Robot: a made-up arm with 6 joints. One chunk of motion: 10 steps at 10 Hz.
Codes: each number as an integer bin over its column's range. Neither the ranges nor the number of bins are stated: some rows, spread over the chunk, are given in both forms.
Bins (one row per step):
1: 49 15 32 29 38 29
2: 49 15 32 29 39 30
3: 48 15 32 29 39 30
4: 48 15 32 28 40 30
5: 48 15 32 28 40 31
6: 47 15 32 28 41 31
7: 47 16 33 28 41 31
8: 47 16 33 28 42 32
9: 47 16 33 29 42 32
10: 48 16 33 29 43 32
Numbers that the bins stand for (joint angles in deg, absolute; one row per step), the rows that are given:
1: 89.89 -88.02 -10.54 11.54 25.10 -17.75
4: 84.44 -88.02 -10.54 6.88 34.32 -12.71
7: 79.00 -84.30 -8.70 6.88 38.94 -7.67
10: 84.44 -84.30 -8.70 11.54 48.16 -2.64
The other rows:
2: 89.89 -88.02 -10.54 11.54 29.71 -12.71
3: 84.44 -88.02 -10.54 11.54 29.71 -12.71
5: 84.44 -88.02 -10.54 6.88 34.32 -7.67
6: 79.00 -88.02 -10.54 6.88 38.94 -7.67
8: 79.00 -84.30 -8.70 6.88 43.55 -2.64
9: 79.00 -84.30 -8.70 11.54 43.55 -2.64

